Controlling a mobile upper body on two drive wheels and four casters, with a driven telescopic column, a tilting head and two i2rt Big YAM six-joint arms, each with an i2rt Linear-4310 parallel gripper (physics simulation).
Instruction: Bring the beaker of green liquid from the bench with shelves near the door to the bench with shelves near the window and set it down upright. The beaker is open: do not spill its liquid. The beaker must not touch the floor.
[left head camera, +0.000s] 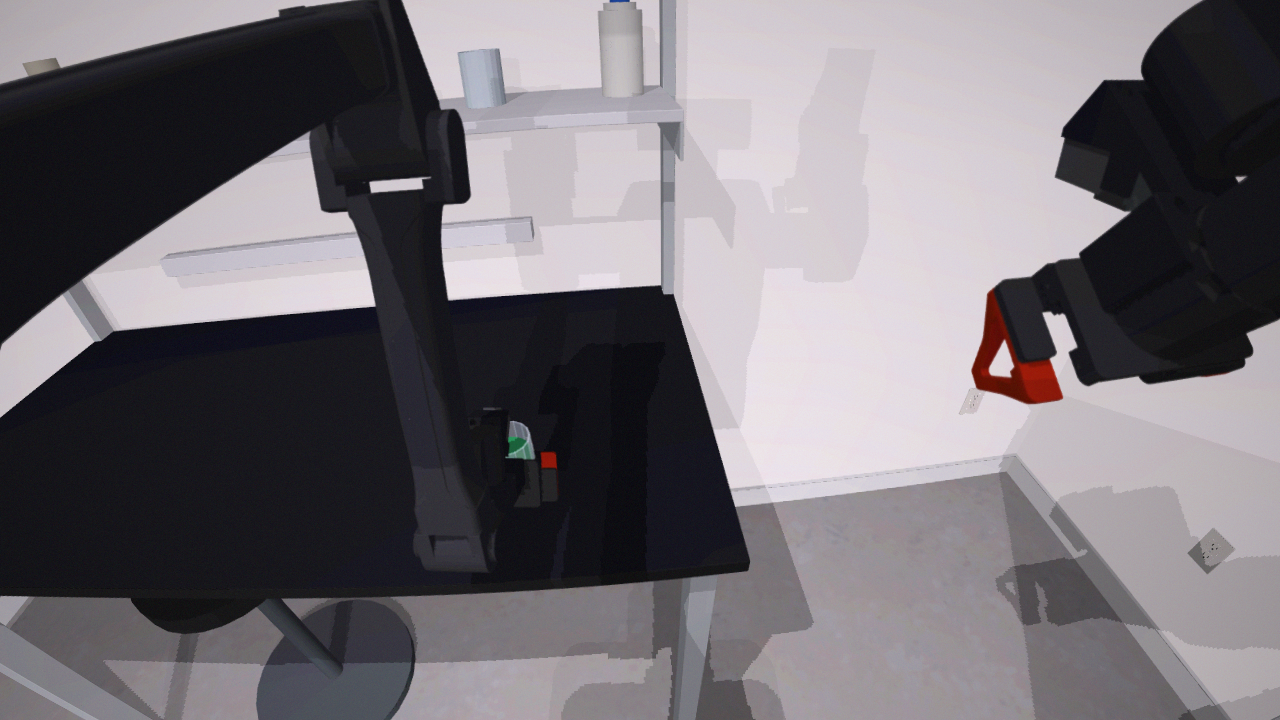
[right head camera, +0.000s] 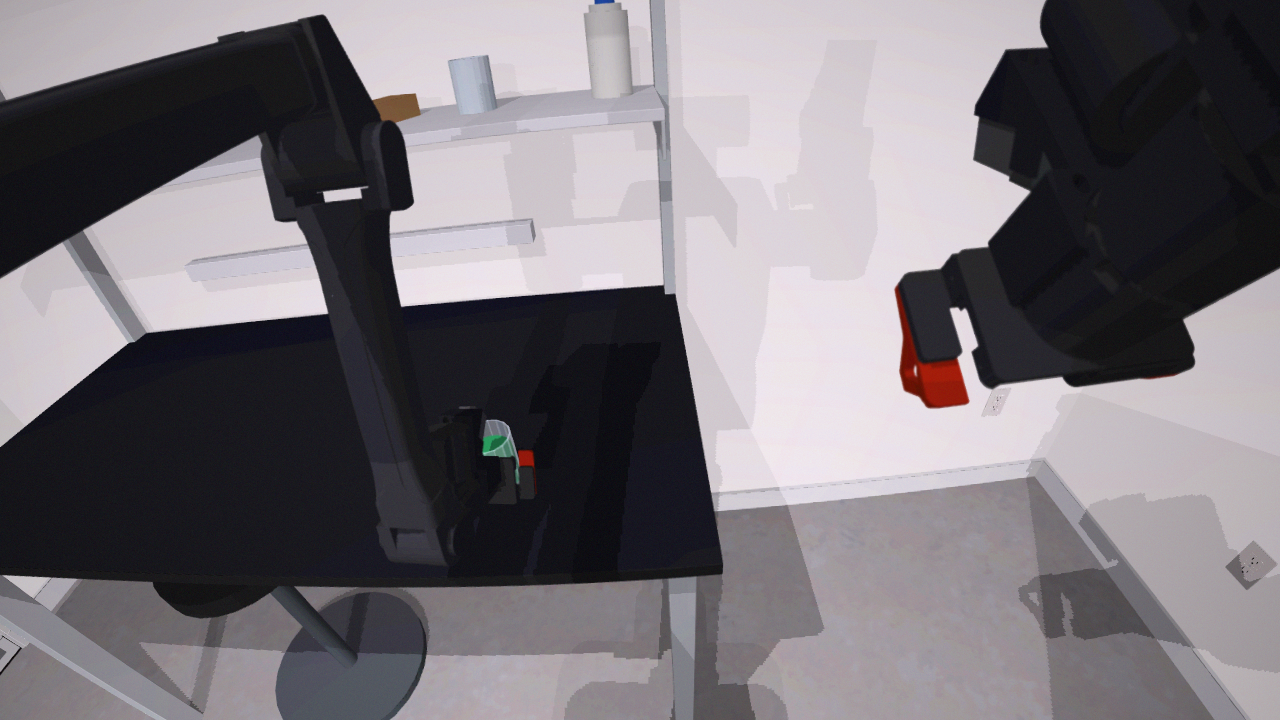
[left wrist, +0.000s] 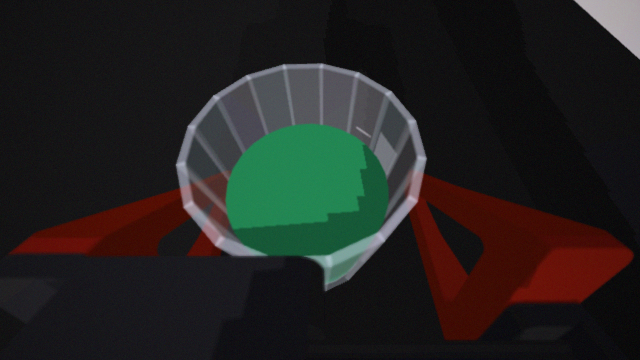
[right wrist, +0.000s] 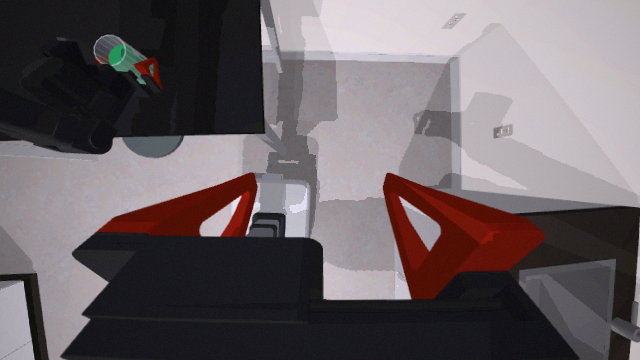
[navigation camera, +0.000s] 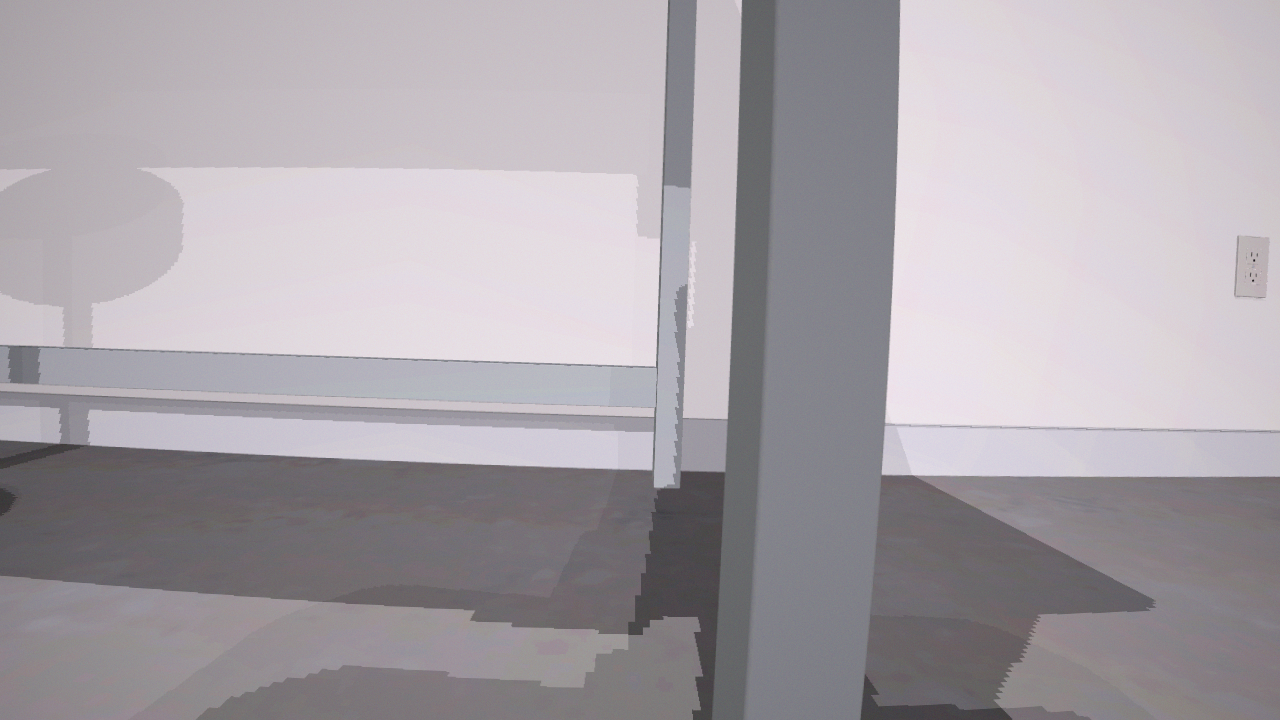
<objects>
my left gripper: left head camera 517, 457; right head camera 501, 455; left wrist 320, 180; right wrist 136, 58; not seen in the navigation camera view (out of frame)
my right gripper: left head camera; right head camera; right wrist 320, 180; not seen in the left wrist view (out of frame); not seen in the navigation camera view (out of frame)
clear beaker of green liquid: left head camera; right head camera 498, 441; left wrist; right wrist 109, 49; not seen in the navigation camera view (out of frame)
same spot on clear beaker of green liquid: (left head camera: 521, 446) = (left wrist: 348, 160)
same spot on my right gripper: (right head camera: 930, 340) = (left head camera: 1029, 342)
</objects>
